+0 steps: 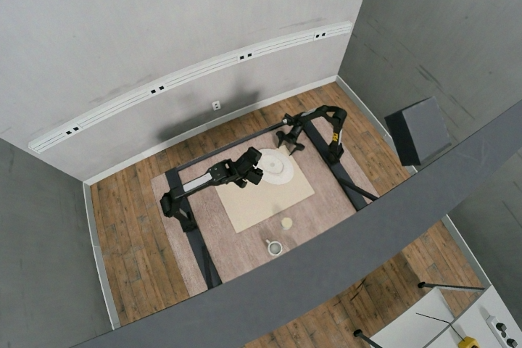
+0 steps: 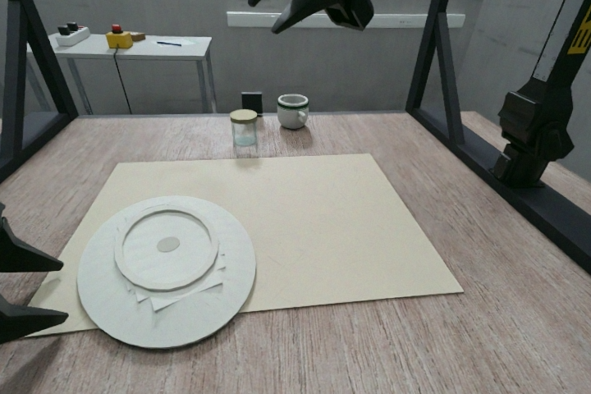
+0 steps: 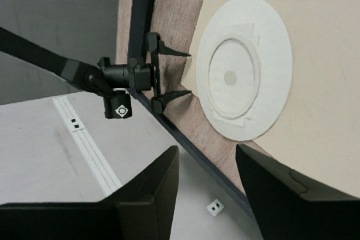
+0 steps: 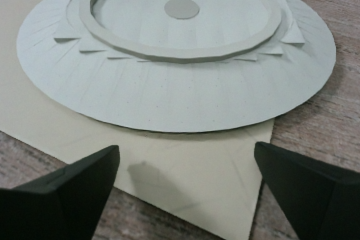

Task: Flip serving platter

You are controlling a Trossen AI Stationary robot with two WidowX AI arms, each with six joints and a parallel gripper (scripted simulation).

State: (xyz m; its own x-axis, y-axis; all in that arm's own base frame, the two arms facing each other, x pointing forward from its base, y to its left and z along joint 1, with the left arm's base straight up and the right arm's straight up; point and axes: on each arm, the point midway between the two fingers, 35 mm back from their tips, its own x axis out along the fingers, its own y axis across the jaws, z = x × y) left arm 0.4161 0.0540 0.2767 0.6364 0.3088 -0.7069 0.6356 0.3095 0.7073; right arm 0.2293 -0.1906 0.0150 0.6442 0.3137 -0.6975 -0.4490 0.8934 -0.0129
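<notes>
Now: right hand 60 mm past the white serving platter, 130 mm to the right of it and 10 mm above it. The rest, counted from my right hand: white mug 490 mm behind, 330 mm to the left; lidded glass jar 410 mm behind, 220 mm to the left, 10 mm above; cream drying mat 150 mm behind, 230 mm to the left, 40 mm below.
</notes>
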